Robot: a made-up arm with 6 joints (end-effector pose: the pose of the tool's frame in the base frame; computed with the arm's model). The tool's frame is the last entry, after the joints.
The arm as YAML. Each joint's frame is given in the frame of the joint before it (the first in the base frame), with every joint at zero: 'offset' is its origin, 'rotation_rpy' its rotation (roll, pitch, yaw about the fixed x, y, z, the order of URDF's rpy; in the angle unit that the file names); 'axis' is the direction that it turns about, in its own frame. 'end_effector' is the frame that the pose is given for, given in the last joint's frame.
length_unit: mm
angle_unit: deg
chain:
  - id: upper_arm
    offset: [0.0, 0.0, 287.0]
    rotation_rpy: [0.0, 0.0, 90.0]
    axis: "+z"
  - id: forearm
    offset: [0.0, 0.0, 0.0]
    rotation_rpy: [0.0, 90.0, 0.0]
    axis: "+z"
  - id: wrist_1
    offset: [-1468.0, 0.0, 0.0]
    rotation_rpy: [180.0, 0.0, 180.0]
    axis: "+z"
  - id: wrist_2
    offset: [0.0, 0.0, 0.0]
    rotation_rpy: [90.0, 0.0, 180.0]
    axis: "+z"
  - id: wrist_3
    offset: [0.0, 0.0, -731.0]
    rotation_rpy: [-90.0, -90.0, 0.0]
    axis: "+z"
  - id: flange
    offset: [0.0, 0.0, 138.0]
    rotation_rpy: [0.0, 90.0, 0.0]
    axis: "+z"
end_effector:
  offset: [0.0, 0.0, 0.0]
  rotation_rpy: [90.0, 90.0, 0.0]
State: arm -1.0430 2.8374 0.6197 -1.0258 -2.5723 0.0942
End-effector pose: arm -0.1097 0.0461 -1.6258 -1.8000 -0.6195 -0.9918
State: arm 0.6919 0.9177 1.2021 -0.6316 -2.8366 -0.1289
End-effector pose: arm 1.5267 1.1203 1.3059 -0.8360 2.4947 0.9351
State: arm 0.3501 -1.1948 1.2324 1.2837 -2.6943 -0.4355
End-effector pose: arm -1.8694 -0.7242 1.2050 1.4260 0.3268 -0.4922
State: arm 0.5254 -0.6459 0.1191 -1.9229 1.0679 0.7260
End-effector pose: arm -0.2545 -0.0925 1.8721 1.6065 -0.4582 -0.2442
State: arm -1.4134 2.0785 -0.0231 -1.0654 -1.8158 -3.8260
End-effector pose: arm 0.0608 -0.8091 -0.9960 1.2674 -0.1170 0.6916
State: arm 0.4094 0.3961 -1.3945 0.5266 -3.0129 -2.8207
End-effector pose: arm 0.4830 0.0795 0.9128 -1.9638 -0.5297 -1.7413
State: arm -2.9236 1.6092 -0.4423 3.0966 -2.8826 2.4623
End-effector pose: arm -1.0777 -0.3799 -0.4204 -0.9750 -0.9106 -2.3570
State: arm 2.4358 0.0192 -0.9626 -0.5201 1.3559 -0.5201
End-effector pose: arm -0.2094 0.3358 1.1088 0.8249 0.5839 1.8881
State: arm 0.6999 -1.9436 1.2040 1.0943 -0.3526 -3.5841
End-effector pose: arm -1.5636 -1.3994 -0.3747 -0.5570 0.6309 -2.0768
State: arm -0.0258 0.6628 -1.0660 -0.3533 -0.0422 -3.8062
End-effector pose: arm 0.7375 -0.1486 0.7298 -1.4333 0.9970 1.7682
